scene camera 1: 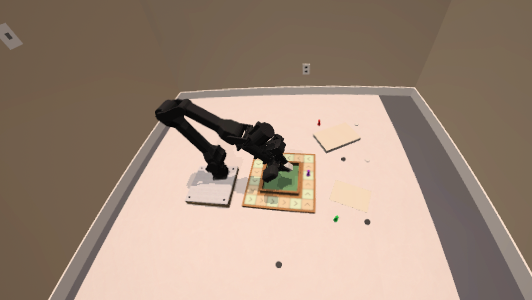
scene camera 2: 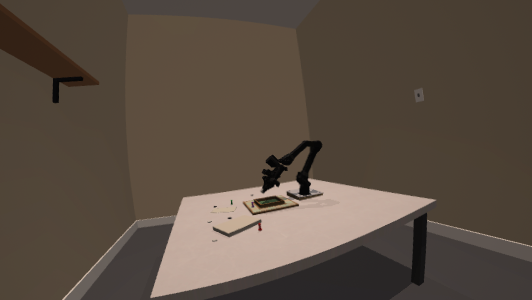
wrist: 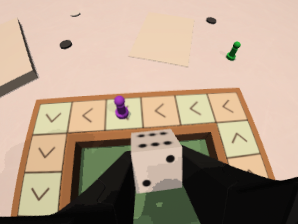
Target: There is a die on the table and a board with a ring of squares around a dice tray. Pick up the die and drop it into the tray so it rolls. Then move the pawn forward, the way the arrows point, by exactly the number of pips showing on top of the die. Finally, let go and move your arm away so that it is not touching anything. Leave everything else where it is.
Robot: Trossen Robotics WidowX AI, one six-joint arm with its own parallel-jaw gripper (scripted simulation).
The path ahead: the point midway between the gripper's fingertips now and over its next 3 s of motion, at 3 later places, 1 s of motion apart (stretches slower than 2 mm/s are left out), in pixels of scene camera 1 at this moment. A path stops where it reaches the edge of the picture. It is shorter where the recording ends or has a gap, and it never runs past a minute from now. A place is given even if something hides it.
The gripper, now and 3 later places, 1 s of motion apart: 288, 167; 280, 158; 295, 163; 309, 169
